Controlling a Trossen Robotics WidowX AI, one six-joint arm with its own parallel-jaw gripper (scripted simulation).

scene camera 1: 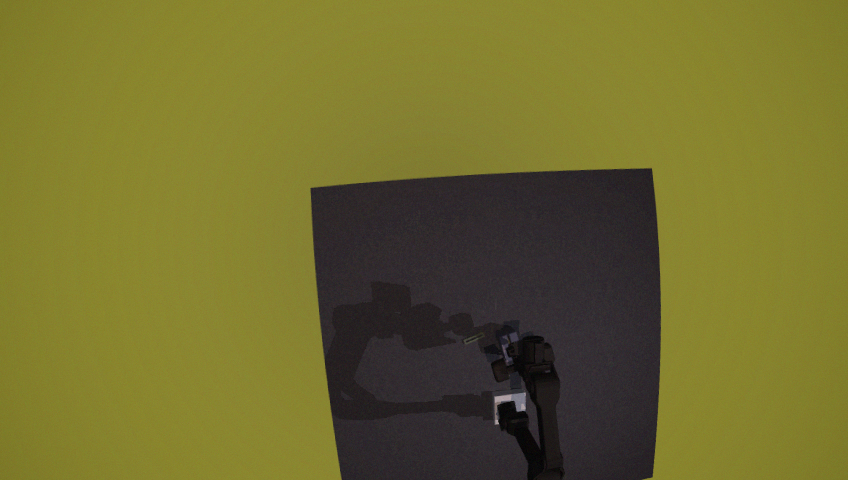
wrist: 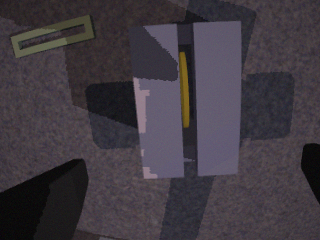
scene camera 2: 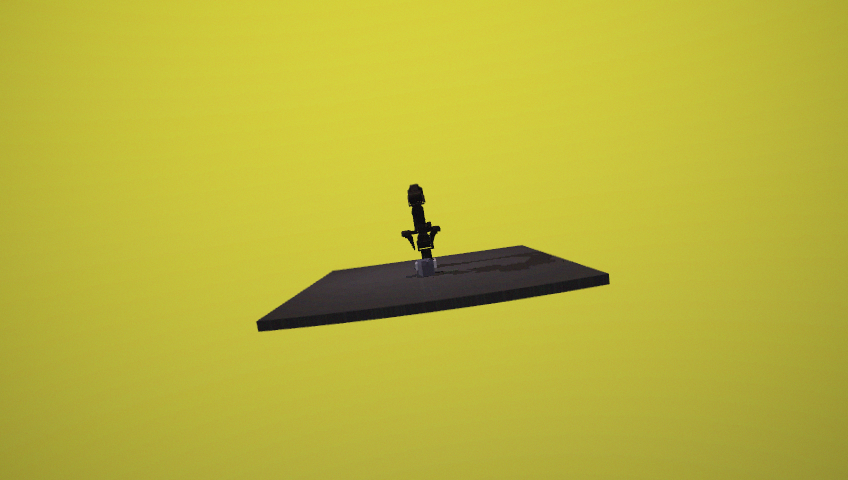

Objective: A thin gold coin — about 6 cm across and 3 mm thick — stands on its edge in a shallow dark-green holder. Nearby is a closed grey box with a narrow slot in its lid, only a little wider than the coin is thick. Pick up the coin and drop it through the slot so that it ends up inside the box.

Labels:
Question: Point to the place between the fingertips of the gripper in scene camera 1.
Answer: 515,354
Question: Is the gripper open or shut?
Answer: Open.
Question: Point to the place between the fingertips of the gripper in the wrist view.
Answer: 196,164

